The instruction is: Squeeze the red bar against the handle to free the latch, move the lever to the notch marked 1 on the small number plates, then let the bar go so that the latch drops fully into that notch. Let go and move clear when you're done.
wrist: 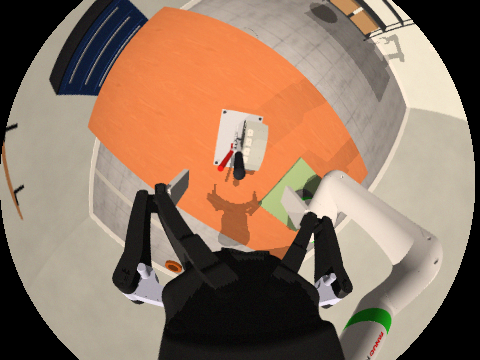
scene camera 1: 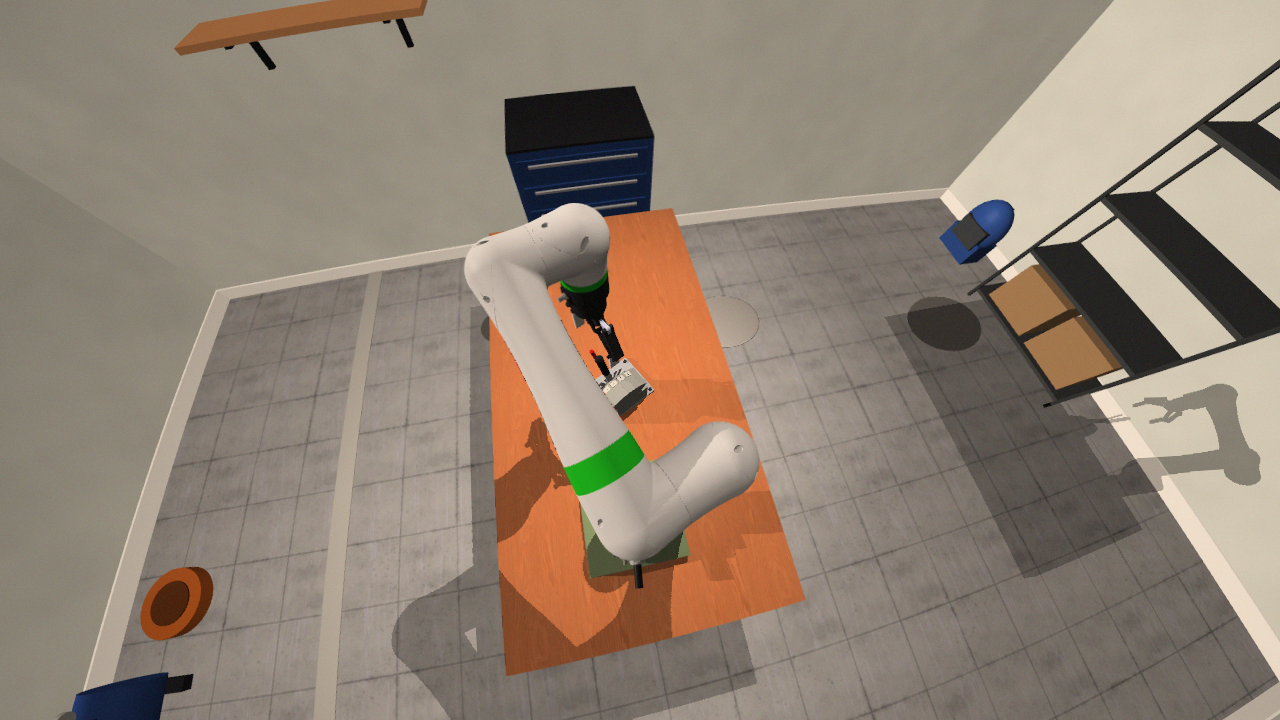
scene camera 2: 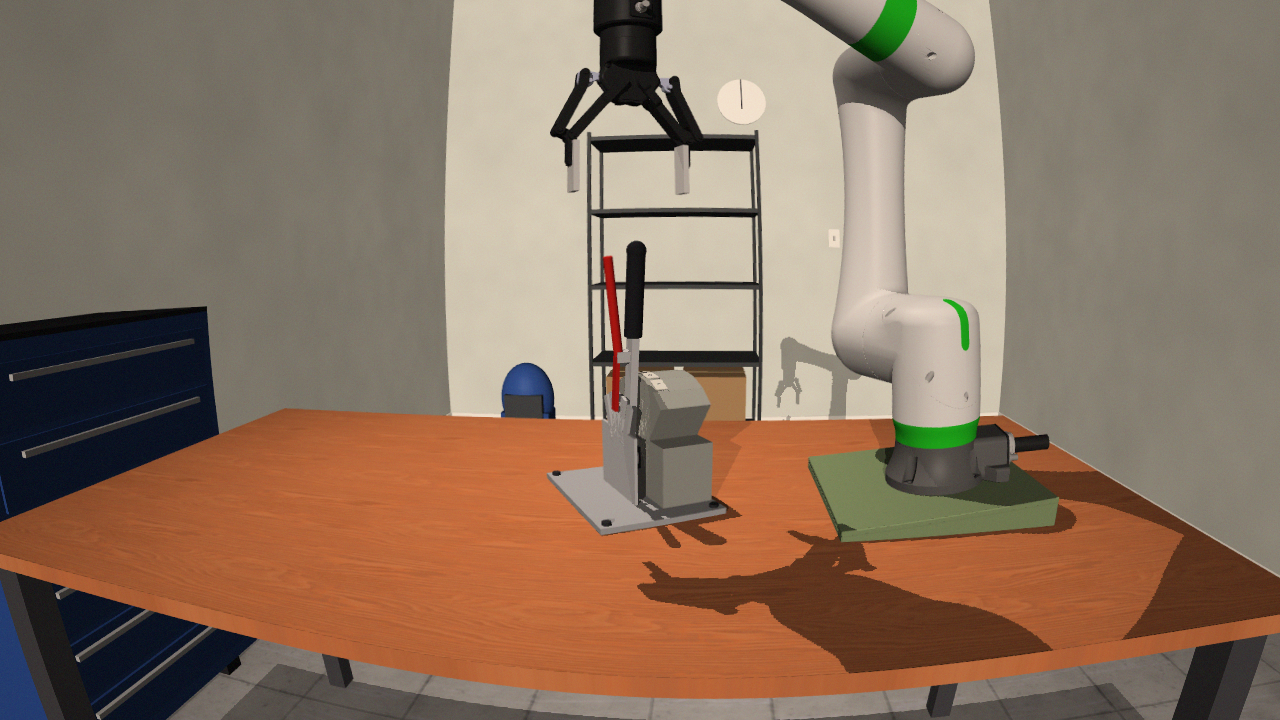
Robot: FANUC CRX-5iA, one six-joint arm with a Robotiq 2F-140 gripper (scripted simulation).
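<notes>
A red bar point(scene camera 2: 607, 260) is visible in the scene, and so is the gripper point(scene camera 2: 629, 192). Scene camera 1 also shows the gripper point(scene camera 1: 596, 344), and from the wrist comes another sight of the gripper point(wrist: 237, 186).
</notes>
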